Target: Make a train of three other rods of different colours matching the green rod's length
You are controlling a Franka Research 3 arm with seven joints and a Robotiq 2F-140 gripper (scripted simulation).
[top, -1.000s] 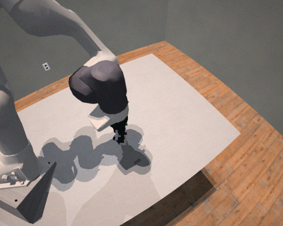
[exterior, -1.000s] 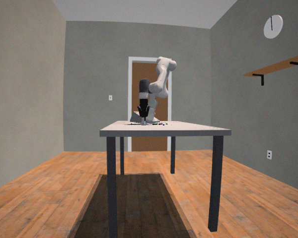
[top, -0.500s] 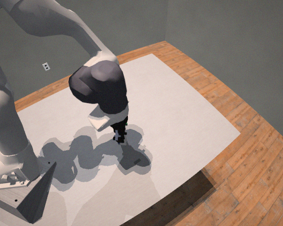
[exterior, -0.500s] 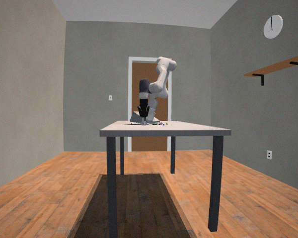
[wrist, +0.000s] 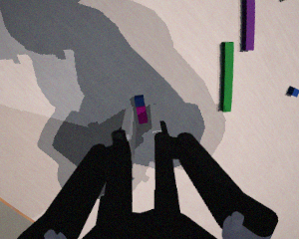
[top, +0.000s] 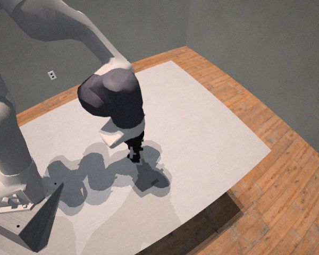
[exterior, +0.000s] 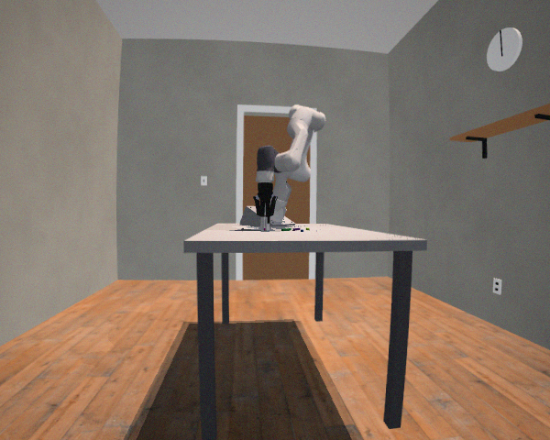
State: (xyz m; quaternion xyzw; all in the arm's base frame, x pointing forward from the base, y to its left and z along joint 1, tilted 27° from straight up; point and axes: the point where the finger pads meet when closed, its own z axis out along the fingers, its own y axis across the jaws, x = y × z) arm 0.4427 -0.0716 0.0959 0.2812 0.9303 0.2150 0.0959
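Right now the magenta rod is 3 cm below my hand. From my hand the other things lie so: green rod: 2 cm ahead, 11 cm to the left, 3 cm below; grey rod: 2 cm ahead, 11 cm to the right, 3 cm below; purple rod: 2 cm behind, 16 cm to the left, 3 cm below.
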